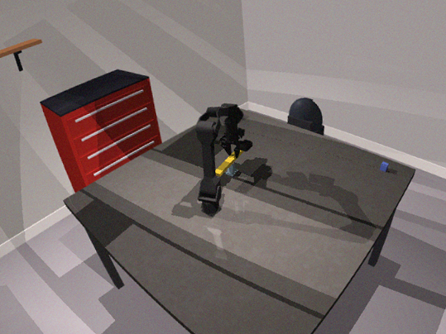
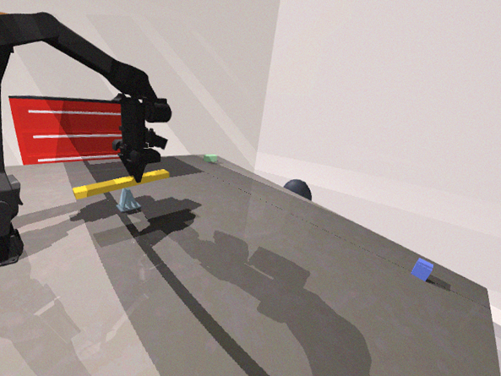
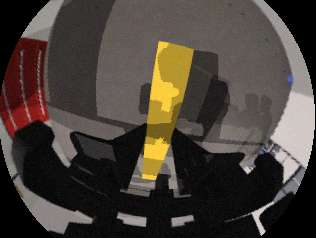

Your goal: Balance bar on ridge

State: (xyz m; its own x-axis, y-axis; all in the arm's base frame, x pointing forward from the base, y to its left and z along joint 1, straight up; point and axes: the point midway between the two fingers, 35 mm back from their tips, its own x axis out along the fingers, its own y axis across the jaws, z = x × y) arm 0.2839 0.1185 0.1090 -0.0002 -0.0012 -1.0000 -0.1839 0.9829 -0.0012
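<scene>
My gripper tip is 3 cm past the yellow bar and 1 cm to the left of it. The rest, counted from my gripper tip: small green block 46 cm ahead, 38 cm to the left, 6 cm below; then small blue cube 62 cm to the right, 46 cm ahead, 6 cm below.
</scene>
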